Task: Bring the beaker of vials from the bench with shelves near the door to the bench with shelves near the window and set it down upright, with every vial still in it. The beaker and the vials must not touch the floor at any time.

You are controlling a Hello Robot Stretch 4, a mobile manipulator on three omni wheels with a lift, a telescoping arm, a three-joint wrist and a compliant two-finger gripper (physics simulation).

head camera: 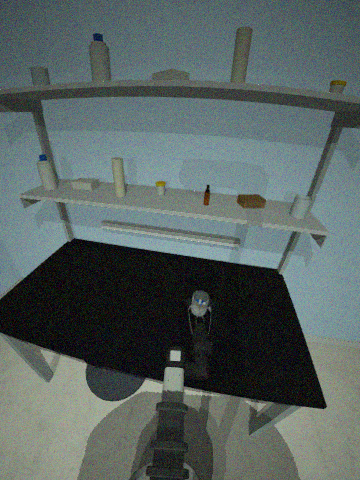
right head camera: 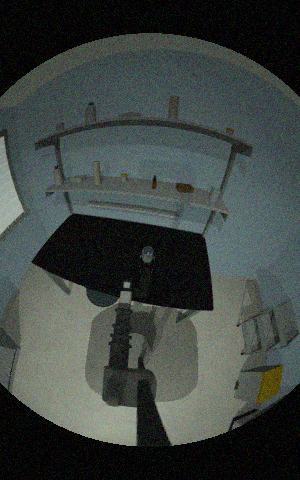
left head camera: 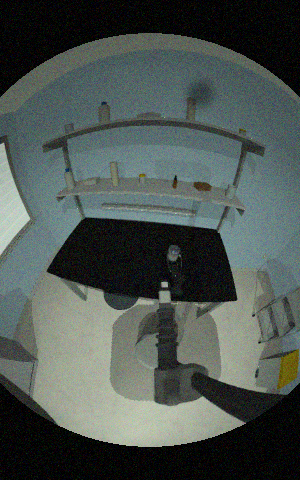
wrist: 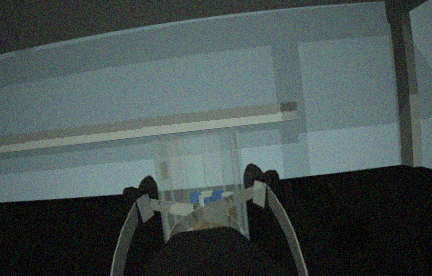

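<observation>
A clear glass beaker (head camera: pixel 200 295) (left head camera: pixel 173 250) (right head camera: pixel 147 252) (wrist: pixel 200 160) stands upright between the fingers of my gripper (head camera: pixel 200 307) (left head camera: pixel 174 256) (wrist: pixel 202 185), which is shut on it. Vials (head camera: pixel 200 302) (wrist: pixel 207 196) with blue and white caps show inside the beaker. Beaker and gripper are over the right part of the black top of the bench with shelves (head camera: pixel 125 285) (left head camera: pixel 115 255) (right head camera: pixel 100 250) (wrist: pixel 350 225), near the window. The beaker's base is hidden in the wrist view, and I cannot tell whether it touches the bench top.
A lower shelf (head camera: pixel 175 204) and an upper shelf (head camera: pixel 150 90) with bottles, jars and boxes run above the bench's back. A rail (head camera: pixel 170 233) (wrist: pixel 150 132) is below them. A round dark stool base (head camera: pixel 112 382) is under the front edge. A yellow-fronted box (left head camera: pixel 288 369) stands at the right.
</observation>
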